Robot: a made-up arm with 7 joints. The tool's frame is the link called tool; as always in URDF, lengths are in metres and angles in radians. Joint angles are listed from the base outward.
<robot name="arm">
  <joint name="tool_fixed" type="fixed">
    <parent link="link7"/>
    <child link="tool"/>
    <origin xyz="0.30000 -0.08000 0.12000"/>
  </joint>
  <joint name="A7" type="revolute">
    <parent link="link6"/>
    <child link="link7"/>
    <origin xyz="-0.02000 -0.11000 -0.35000"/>
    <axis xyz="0 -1 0"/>
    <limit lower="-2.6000" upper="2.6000"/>
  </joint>
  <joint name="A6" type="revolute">
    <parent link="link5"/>
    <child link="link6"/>
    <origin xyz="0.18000 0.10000 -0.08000"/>
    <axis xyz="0 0 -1"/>
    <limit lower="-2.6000" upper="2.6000"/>
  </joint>
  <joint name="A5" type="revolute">
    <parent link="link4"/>
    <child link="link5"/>
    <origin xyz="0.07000 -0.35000 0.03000"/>
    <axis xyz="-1 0 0"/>
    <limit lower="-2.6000" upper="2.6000"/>
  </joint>
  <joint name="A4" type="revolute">
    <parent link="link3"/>
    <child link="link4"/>
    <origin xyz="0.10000 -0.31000 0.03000"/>
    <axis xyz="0 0 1"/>
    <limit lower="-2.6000" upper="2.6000"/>
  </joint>
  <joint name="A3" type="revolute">
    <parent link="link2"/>
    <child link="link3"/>
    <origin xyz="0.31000 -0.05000 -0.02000"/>
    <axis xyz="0 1 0"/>
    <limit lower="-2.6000" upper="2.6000"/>
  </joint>
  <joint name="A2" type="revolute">
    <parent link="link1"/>
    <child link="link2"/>
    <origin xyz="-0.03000 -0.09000 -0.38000"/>
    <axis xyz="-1 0 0"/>
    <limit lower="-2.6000" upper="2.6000"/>
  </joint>
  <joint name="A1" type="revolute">
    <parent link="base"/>
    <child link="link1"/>
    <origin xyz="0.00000 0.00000 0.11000"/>
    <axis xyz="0 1 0"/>
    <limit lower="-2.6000" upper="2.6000"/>
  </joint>
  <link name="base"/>
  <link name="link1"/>
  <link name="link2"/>
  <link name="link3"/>
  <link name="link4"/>
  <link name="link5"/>
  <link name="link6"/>
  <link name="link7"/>
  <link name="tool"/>
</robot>
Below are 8 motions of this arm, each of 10 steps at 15 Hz.
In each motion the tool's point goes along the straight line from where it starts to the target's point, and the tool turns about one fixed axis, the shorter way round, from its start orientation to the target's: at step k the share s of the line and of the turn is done. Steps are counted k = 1, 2, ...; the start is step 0. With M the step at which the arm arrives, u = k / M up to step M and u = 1 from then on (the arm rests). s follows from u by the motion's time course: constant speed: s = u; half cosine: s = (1 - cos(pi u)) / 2; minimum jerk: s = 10 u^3 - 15 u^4 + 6 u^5.
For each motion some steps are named. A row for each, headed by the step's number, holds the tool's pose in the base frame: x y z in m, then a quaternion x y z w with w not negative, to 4 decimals.
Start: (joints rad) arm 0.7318 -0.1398 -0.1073 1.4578 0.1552 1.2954 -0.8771
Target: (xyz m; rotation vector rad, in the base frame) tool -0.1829 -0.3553 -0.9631 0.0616 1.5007 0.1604
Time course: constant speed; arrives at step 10
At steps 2, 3, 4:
2: 0.1597 -0.3294 -1.1824 0.0412 0.6309 0.0739 0.7712
3: 0.1169 -0.3326 -1.1550 0.0396 0.6373 0.0738 0.7660
4: 0.0740 -0.3359 -1.1276 0.0379 0.6437 0.0737 0.7608

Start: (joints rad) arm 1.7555 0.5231 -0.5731 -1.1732 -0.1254 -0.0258 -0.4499
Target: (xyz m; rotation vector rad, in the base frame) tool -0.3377 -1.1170 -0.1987 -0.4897 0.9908 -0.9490
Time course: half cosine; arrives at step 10
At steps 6, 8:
6: -0.3164 -1.1312 -0.2399 -0.2374 0.4892 -0.3975 0.7391
8: -0.3318 -1.1209 -0.2101 -0.2276 0.4630 -0.4238 0.7445

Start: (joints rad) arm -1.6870 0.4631 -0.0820 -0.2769 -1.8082 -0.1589 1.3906
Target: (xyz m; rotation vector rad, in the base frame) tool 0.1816 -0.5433 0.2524 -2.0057 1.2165 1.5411
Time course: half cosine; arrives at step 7
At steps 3, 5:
3: 0.1033 -0.6096 0.4833 -0.6880 0.6880 0.1457 0.1794
5: 0.1575 -0.5637 0.3235 -0.7169 0.5212 0.4287 0.1749

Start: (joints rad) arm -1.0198 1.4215 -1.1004 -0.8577 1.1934 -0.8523 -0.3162
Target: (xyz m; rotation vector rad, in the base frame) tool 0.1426 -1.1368 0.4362 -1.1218 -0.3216 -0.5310
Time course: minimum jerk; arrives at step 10
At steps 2, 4, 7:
2: -0.3911 -0.4676 0.9547 -0.5993 -0.3329 -0.5850 0.4333
4: -0.2441 -0.6520 0.8119 -0.5956 -0.2903 -0.5055 0.5527
7: 0.0502 -1.0210 0.5260 -0.5485 -0.1865 -0.3144 0.7520

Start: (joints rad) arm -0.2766 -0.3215 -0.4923 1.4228 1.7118 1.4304 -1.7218
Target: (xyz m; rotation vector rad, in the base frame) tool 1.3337 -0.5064 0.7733 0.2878 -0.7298 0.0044
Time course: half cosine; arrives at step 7
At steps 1, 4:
1: 1.1882 -0.7193 0.5719 0.1272 -0.3449 -0.1119 0.9232
4: 1.2742 -0.5935 0.6909 0.1351 -0.3518 -0.0446 0.9252

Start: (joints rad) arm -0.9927 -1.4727 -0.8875 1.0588 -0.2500 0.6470 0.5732
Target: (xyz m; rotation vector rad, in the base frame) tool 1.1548 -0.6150 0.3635 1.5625 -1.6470 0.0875
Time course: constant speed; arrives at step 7
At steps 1, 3, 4, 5, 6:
1: 1.0283 -0.5188 0.3865 0.6107 -0.7514 0.0621 0.2421
3: 1.0705 -0.5509 0.3788 0.6179 -0.7234 0.0533 0.3033
4: 1.0916 -0.5669 0.3750 0.6205 -0.7082 0.0488 0.3334
5: 1.1126 -0.5829 0.3712 0.6223 -0.6921 0.0442 0.3631
6: 1.1337 -0.5990 0.3673 0.6234 -0.6752 0.0396 0.3924

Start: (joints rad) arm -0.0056 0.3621 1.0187 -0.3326 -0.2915 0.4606 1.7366
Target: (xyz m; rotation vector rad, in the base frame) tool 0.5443 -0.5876 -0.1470 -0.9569 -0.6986 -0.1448
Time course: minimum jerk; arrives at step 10
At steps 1, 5, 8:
1: 0.2138 -0.7069 -0.1050 -0.4952 -0.3477 -0.1566 0.7806
5: 0.3776 -0.6478 -0.1258 -0.4738 -0.3389 -0.1129 0.8049
8: 0.5250 -0.5946 -0.1445 -0.4533 -0.3301 -0.0734 0.8247

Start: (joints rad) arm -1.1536 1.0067 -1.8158 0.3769 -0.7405 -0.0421 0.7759
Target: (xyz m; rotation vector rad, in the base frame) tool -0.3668 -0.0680 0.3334 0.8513 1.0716 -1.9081
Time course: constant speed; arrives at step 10
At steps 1, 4, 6, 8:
1: -0.2427 0.0763 0.4576 0.3600 0.6739 -0.6434 0.0492
4: -0.2841 0.0282 0.4162 0.3590 0.6018 -0.6938 0.1659
6: -0.3117 -0.0039 0.3886 0.3542 0.5465 -0.7193 0.2420
8: -0.3392 -0.0359 0.3610 0.3459 0.4860 -0.7379 0.3157

